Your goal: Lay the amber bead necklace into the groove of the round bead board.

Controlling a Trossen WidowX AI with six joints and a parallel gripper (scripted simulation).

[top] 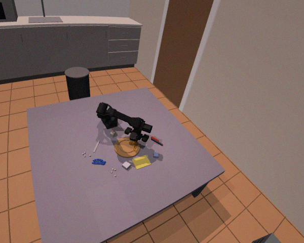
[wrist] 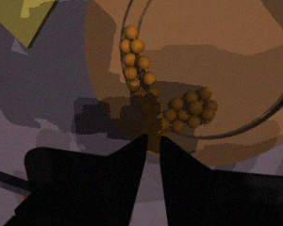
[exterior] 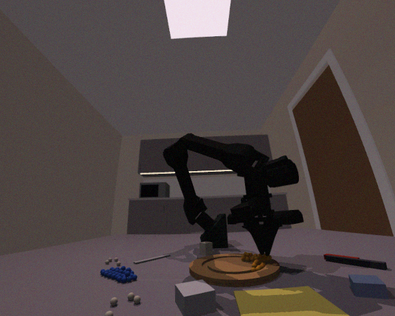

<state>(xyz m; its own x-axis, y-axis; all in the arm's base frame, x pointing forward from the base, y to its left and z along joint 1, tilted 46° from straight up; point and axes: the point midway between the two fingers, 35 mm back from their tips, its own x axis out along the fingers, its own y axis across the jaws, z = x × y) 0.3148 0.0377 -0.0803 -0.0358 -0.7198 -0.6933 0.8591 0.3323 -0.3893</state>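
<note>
The round wooden bead board is 8 cm to the right of my gripper tip and 1 cm below it. The rest, counted from my gripper tip: blue block: 18 cm ahead, 7 cm to the left, 1 cm below; red-and-black tool: 6 cm ahead, 17 cm to the left, 2 cm below; yellow pad: 17 cm ahead, 6 cm to the right, 2 cm below.
</note>
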